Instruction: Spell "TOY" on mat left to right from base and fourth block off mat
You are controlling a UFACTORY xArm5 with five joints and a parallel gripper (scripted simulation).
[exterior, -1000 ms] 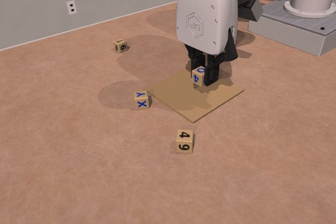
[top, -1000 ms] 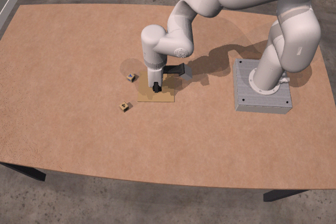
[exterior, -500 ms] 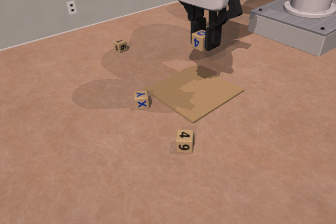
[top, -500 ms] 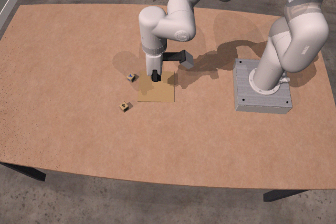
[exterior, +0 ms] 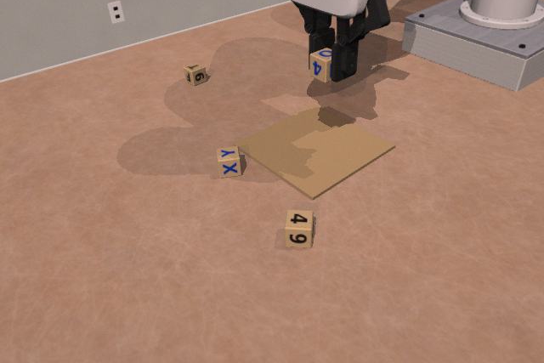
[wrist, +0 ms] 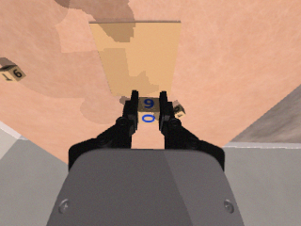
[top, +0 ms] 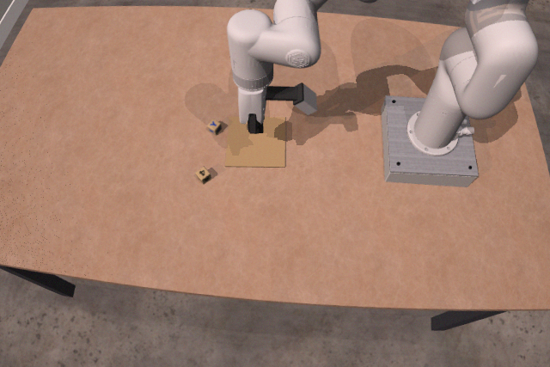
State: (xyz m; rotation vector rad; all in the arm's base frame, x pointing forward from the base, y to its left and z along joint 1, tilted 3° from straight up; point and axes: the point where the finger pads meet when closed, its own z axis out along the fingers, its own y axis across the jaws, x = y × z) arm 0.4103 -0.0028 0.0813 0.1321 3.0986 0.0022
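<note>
Now: the O block 1 cm below my hand and 1 cm ahead of it. From my hand the other things lie so: tan mat (12 cm below, 2 cm to the right, 1 cm ahead); T block (28 cm to the right, 11 cm below).
</note>
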